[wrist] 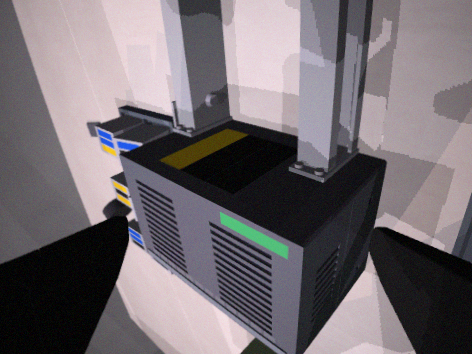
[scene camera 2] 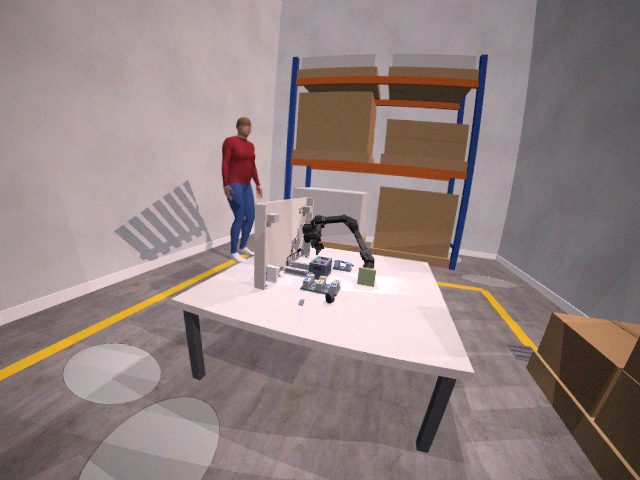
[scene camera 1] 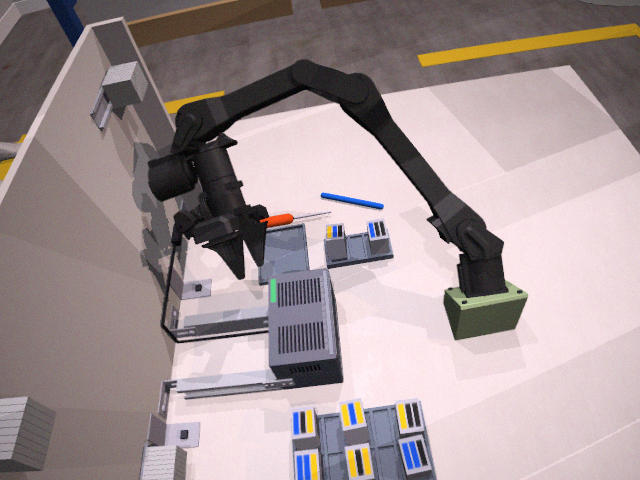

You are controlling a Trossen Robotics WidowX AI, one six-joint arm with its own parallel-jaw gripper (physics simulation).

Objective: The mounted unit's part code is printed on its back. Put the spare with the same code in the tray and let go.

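Frame: origin at the arm's base, x ahead, y left, z up, level; centimetres.
Seen in the pictures: gripper, fingertip midpoint: (wrist: 252, 234) (scene camera 2: 314, 251) (scene camera 1: 251, 272); arm's base, origin of the base link: (scene camera 2: 368, 272) (scene camera 1: 484, 289).
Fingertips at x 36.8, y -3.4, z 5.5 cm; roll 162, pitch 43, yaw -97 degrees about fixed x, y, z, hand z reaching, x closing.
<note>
Pixels of each thing's top centre, then the offset from my fingertips to it. "pt": a spot on its surface instead.
- mounted unit, surface spot: (wrist: 200, 240) (scene camera 1: 291, 311) pt dz -2.5, dx -6.3, dy +6.4 cm
- empty tray, middle of its top: (scene camera 1: 282, 251) dz -11.5, dx -1.9, dy -12.2 cm
- larger holder, middle of its top: (scene camera 1: 360, 448) (scene camera 2: 321, 285) dz -10.7, dx -15.5, dy +25.4 cm
- yellow-blue-black spare, middle of its top: (scene camera 1: 334, 231) dz -6.2, dx -12.9, dy -11.8 cm
- smaller holder, middle of its top: (scene camera 1: 357, 245) dz -10.8, dx -16.7, dy -11.7 cm
- black bent cable, surface spot: (scene camera 1: 166, 294) pt dz -5.3, dx +17.2, dy -0.4 cm
- orange screwdriver, middle of its top: (scene camera 1: 287, 215) dz -10.3, dx -2.9, dy -20.5 cm
- blue rod, middle of its top: (scene camera 1: 351, 198) dz -11.3, dx -16.0, dy -24.3 cm
The mounted unit (scene camera 1: 302, 320) (scene camera 2: 320, 265) (wrist: 200, 240) is a dark grey vented box on two rails. In the wrist view its back label (wrist: 225, 155) shows a yellow stripe beside a black area; finer divisions are hard to tell. My gripper (scene camera 1: 251, 270) (wrist: 252, 234) is open and empty, above the far end of the unit, close to the tray. The empty tray (scene camera 1: 289, 248) lies beside the unit. Striped spares stand in a larger holder (scene camera 1: 382, 424), among them a yellow-black-black one (scene camera 1: 409, 417) and a yellow-black-yellow one (scene camera 1: 359, 461). A yellow-blue-black spare (scene camera 1: 334, 232) stands in the smaller holder (scene camera 1: 357, 248).
An upright panel (scene camera 1: 77, 217) (scene camera 2: 281, 232) carries the rails. A black bent cable (scene camera 1: 166, 294) runs from the panel side to the unit. An orange screwdriver (scene camera 1: 279, 220) and a blue rod (scene camera 1: 351, 200) lie beyond the tray. A person (scene camera 2: 240, 175) stands behind the panel.
</note>
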